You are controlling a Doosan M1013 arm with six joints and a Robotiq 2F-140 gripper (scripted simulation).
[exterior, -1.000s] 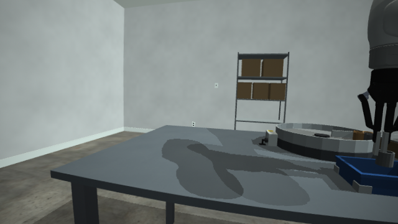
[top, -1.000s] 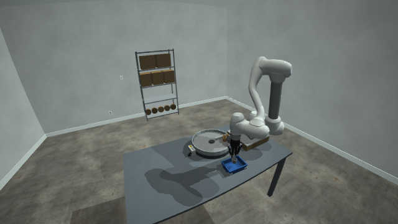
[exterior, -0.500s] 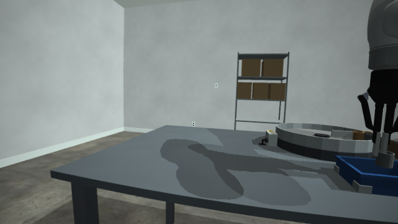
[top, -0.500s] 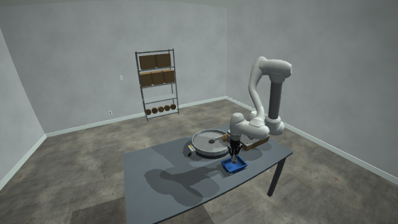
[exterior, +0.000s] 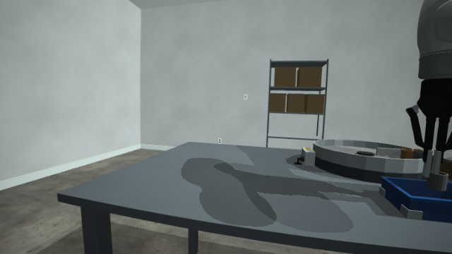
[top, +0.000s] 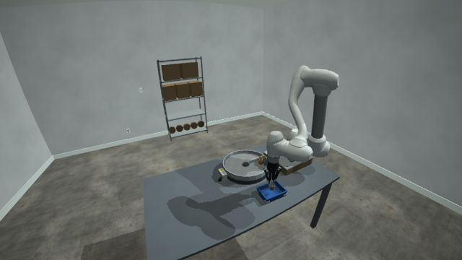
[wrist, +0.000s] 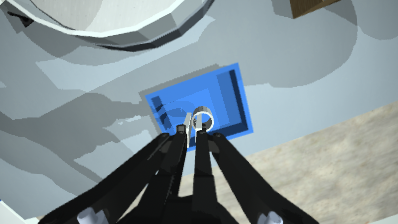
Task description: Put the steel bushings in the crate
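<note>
Now: hand 9 cm above the blue crate and 1 cm past it. From my hand the other things lie so: turning table (37 cm to the right, 6 cm below, 4 cm ahead).
</note>
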